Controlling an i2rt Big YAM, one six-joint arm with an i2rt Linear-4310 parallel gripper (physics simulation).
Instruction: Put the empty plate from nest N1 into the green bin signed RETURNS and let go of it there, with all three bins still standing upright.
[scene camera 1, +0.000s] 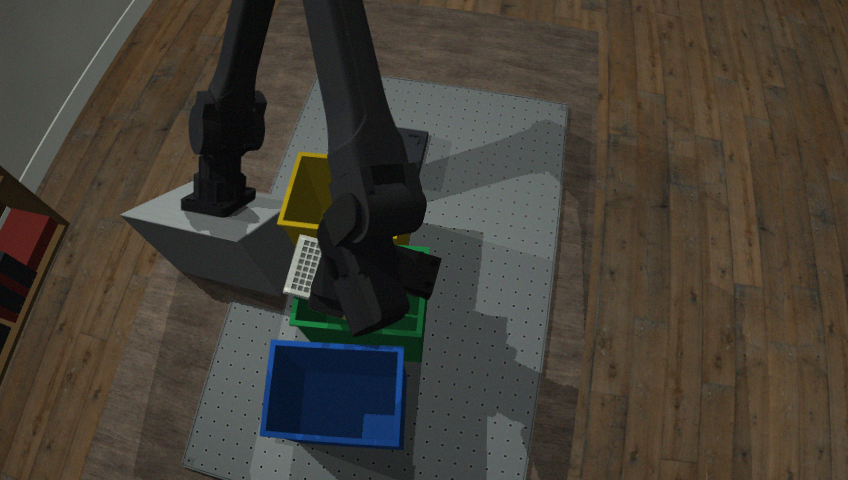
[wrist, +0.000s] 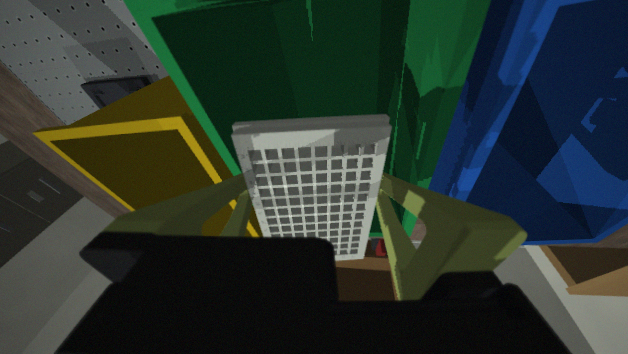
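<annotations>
The green bin (scene camera 1: 408, 332) and the yellow bin (scene camera 1: 308, 196) are 32 cm apart at their marked spots. That green bin is 70 cm from the lens, and my gripper (scene camera 1: 350, 279) is at 74 cm from the lens. There's a blue bin (scene camera 1: 349, 395) too, 88 cm from the lens, and the yellow bin is 90 cm from the lens, so the green bin is nearer to the lens than the yellow bin.
</annotations>
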